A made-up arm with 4 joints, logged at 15 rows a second.
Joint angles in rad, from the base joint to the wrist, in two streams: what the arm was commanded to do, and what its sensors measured. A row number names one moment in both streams.
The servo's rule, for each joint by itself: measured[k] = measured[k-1] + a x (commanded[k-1-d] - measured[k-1]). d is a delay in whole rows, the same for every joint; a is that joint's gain. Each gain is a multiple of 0.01, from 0.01 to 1. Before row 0 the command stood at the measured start. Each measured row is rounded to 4 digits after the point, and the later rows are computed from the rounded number. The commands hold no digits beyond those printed.
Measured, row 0: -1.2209, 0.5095, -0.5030, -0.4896
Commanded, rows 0 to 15: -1.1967, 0.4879, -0.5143, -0.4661; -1.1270, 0.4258, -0.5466, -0.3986; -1.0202, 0.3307, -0.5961, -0.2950; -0.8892, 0.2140, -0.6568, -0.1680; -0.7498, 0.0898, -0.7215, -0.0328; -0.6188, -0.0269, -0.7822, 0.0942; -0.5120, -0.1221, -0.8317, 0.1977; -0.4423, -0.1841, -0.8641, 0.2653; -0.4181, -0.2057, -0.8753, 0.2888; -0.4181, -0.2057, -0.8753, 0.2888; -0.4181, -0.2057, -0.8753, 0.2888; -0.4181, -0.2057, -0.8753, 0.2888; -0.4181, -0.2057, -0.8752, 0.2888; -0.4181, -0.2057, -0.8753, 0.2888; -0.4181, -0.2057, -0.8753, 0.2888; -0.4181, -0.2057, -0.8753, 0.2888
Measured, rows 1 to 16: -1.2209, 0.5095, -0.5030, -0.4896; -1.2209, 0.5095, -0.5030, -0.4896; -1.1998, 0.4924, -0.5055, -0.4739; -1.1365, 0.4398, -0.5145, -0.4234; -1.0353, 0.3536, -0.5325, -0.3374; -0.9082, 0.2433, -0.5598, -0.2239; -0.7704, 0.1220, -0.5954, -0.0959; -0.6385, 0.0044, -0.6365, 0.0315; -0.5284, -0.0955, -0.6794, 0.1429; -0.4535, -0.1655, -0.7200, 0.2249; -0.4227, -0.1973, -0.7542, 0.2677; -0.4187, -0.2039, -0.7808, 0.2818; -0.4182, -0.2053, -0.8016, 0.2865; -0.4181, -0.2056, -0.8178, 0.2880; -0.4181, -0.2057, -0.8304, 0.2885; -0.4181, -0.2057, -0.8403, 0.2887
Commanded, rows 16 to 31: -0.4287, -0.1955, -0.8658, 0.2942; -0.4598, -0.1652, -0.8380, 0.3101; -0.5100, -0.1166, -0.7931, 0.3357; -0.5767, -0.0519, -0.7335, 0.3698; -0.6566, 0.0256, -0.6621, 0.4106; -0.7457, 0.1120, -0.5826, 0.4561; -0.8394, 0.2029, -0.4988, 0.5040; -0.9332, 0.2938, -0.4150, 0.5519; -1.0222, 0.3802, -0.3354, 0.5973; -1.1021, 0.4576, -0.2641, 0.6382; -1.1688, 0.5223, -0.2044, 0.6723; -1.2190, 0.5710, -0.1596, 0.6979; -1.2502, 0.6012, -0.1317, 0.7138; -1.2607, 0.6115, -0.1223, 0.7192; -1.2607, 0.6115, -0.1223, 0.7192; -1.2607, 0.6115, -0.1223, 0.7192
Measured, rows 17 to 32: -0.4181, -0.2057, -0.8480, 0.2888; -0.4181, -0.2057, -0.8540, 0.2888; -0.4273, -0.1976, -0.8566, 0.2924; -0.4556, -0.1720, -0.8525, 0.3043; -0.5029, -0.1282, -0.8394, 0.3253; -0.5671, -0.0679, -0.8161, 0.3551; -0.6450, 0.0060, -0.7822, 0.3923; -0.7326, 0.0897, -0.7383, 0.4350; -0.8255, 0.1791, -0.6856, 0.4812; -0.9192, 0.2697, -0.6261, 0.5286; -1.0088, 0.3570, -0.5621, 0.5746; -1.0900, 0.4365, -0.4965, 0.6172; -1.1586, 0.5043, -0.4322, 0.6541; -1.2111, 0.5570, -0.3722, 0.6834; -1.2451, 0.5919, -0.3193, 0.7038; -1.2587, 0.6074, -0.2760, 0.7141
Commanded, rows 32 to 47: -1.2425, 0.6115, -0.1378, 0.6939; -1.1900, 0.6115, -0.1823, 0.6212; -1.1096, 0.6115, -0.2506, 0.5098; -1.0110, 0.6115, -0.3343, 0.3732; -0.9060, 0.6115, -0.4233, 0.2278; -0.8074, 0.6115, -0.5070, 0.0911; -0.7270, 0.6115, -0.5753, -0.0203; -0.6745, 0.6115, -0.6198, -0.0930; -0.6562, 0.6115, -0.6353, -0.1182; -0.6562, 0.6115, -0.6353, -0.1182; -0.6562, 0.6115, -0.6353, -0.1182; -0.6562, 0.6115, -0.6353, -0.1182; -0.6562, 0.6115, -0.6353, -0.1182; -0.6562, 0.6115, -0.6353, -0.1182; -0.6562, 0.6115, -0.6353, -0.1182; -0.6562, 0.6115, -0.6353, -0.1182
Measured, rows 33 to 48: -1.2604, 0.6106, -0.2422, 0.7175; -1.2607, 0.6113, -0.2158, 0.7186; -1.2449, 0.6115, -0.1986, 0.7021; -1.1971, 0.6115, -0.1950, 0.6479; -1.1210, 0.6115, -0.2072, 0.5554; -1.0253, 0.6115, -0.2352, 0.4333; -0.9215, 0.6115, -0.2766, 0.2956; -0.8222, 0.6115, -0.3273, 0.1586; -0.7394, 0.6115, -0.3819, 0.0387; -0.6829, 0.6115, -0.4342, -0.0495; -0.6597, 0.6115, -0.4784, -0.0955; -0.6567, 0.6115, -0.5129, -0.1107; -0.6563, 0.6115, -0.5398, -0.1157; -0.6562, 0.6115, -0.5608, -0.1174; -0.6562, 0.6115, -0.5772, -0.1179; -0.6562, 0.6115, -0.5900, -0.1181
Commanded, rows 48 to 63: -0.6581, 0.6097, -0.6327, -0.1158; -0.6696, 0.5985, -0.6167, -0.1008; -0.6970, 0.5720, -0.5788, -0.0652; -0.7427, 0.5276, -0.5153, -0.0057; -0.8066, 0.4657, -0.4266, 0.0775; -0.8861, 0.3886, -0.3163, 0.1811; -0.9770, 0.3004, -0.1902, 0.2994; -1.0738, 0.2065, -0.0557, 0.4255; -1.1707, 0.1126, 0.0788, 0.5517; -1.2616, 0.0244, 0.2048, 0.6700; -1.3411, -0.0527, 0.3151, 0.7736; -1.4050, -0.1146, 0.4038, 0.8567; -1.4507, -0.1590, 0.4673, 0.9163; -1.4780, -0.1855, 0.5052, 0.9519; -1.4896, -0.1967, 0.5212, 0.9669; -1.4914, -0.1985, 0.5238, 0.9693
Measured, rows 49 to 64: -0.6562, 0.6115, -0.6000, -0.1182; -0.6562, 0.6115, -0.6078, -0.1182; -0.6579, 0.6101, -0.6133, -0.1166; -0.6681, 0.6009, -0.6140, -0.1060; -0.6932, 0.5781, -0.6063, -0.0787; -0.7363, 0.5382, -0.5863, -0.0298; -0.7975, 0.4809, -0.5512, 0.0421; -0.8746, 0.4080, -0.4995, 0.1352; -0.9637, 0.3230, -0.4315, 0.2452; -1.0595, 0.2310, -0.3488, 0.3660; -1.1562, 0.1375, -0.2547, 0.4904; -1.2479, 0.0482, -0.1536, 0.6107; -1.3290, -0.0315, -0.0505, 0.7198; -1.3951, -0.0971, 0.0494, 0.8115; -1.4435, -0.1460, 0.1413, 0.8817; -1.4735, -0.1772, 0.2214, 0.9287
